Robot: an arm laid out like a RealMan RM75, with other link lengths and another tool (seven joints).
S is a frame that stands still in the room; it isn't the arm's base.
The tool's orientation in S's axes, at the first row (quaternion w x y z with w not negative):
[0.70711, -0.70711, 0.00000, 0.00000]
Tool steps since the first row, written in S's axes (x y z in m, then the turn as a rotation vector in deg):
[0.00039, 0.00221, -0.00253, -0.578, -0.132, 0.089]
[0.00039, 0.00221, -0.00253, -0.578, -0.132, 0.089]
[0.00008, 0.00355, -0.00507, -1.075, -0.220, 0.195]
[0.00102, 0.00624, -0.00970, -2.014, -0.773, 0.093]
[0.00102, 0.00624, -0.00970, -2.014, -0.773, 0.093]
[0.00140, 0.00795, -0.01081, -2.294, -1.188, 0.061]
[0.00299, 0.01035, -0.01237, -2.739, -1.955, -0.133]
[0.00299, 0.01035, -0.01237, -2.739, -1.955, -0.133]
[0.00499, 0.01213, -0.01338, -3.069, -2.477, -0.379]
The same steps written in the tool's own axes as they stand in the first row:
[0.00039, 0.00253, 0.00221, -0.578, -0.089, -0.132]
[0.00039, 0.00253, 0.00221, -0.578, -0.089, -0.132]
[0.00008, 0.00507, 0.00355, -1.075, -0.195, -0.220]
[0.00102, 0.00970, 0.00624, -2.014, -0.093, -0.773]
[0.00102, 0.00970, 0.00624, -2.014, -0.093, -0.773]
[0.00140, 0.01081, 0.00795, -2.294, -0.061, -1.188]
[0.00299, 0.01237, 0.01035, -2.739, 0.133, -1.955]
[0.00299, 0.01237, 0.01035, -2.739, 0.133, -1.955]
[0.00499, 0.01338, 0.01213, -3.069, 0.379, -2.477]

